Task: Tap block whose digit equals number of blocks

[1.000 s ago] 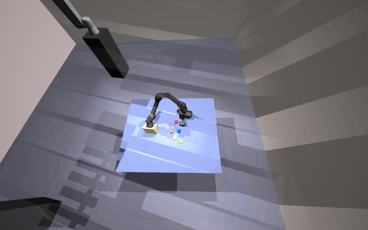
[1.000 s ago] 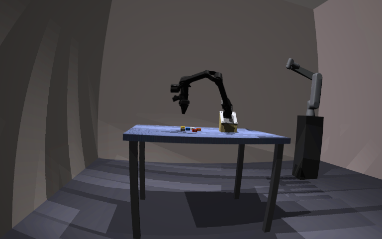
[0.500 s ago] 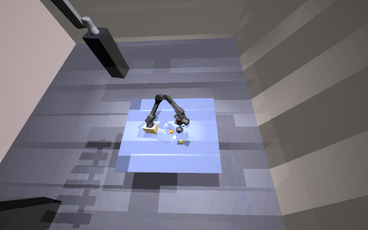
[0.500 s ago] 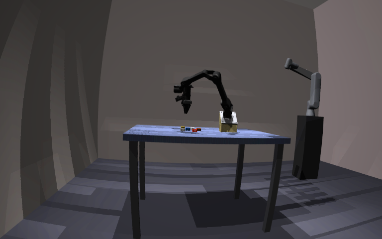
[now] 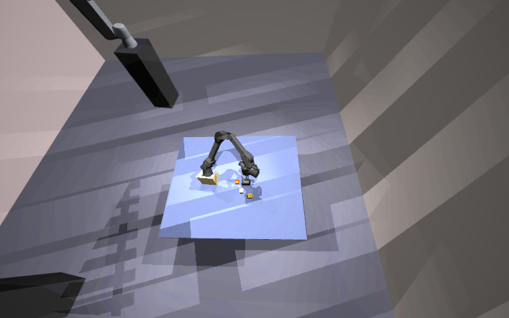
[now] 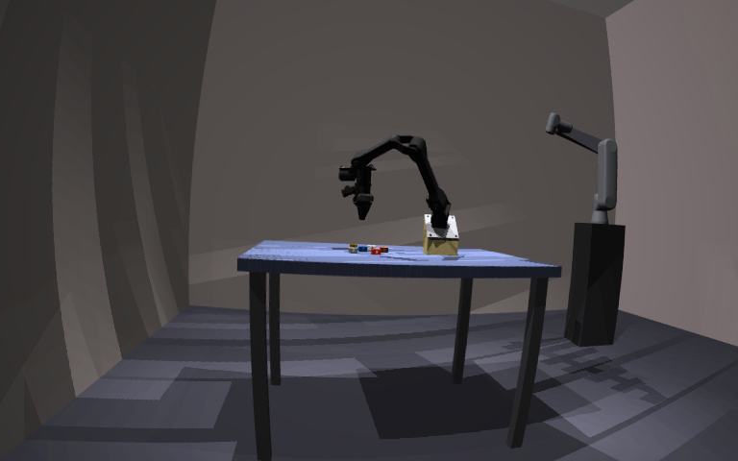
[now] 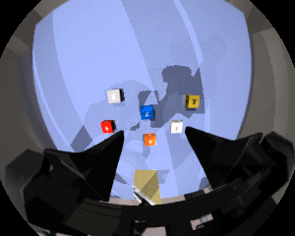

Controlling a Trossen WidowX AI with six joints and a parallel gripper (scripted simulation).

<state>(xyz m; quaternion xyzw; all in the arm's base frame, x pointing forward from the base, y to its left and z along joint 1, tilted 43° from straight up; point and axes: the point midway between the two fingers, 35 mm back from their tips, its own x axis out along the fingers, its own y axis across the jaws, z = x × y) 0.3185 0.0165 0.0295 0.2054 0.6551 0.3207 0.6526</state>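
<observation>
The yellow block is 40 mm ahead of my gripper tip, 110 mm to the right of it and 120 mm below it. The rest, counted from my gripper tip: orange-yellow block 90 mm behind, 10 mm to the right, 120 mm below; white block 40 mm behind, 80 mm to the right, 120 mm below; blue block 10 mm behind, 10 mm to the left, 120 mm below.
</observation>
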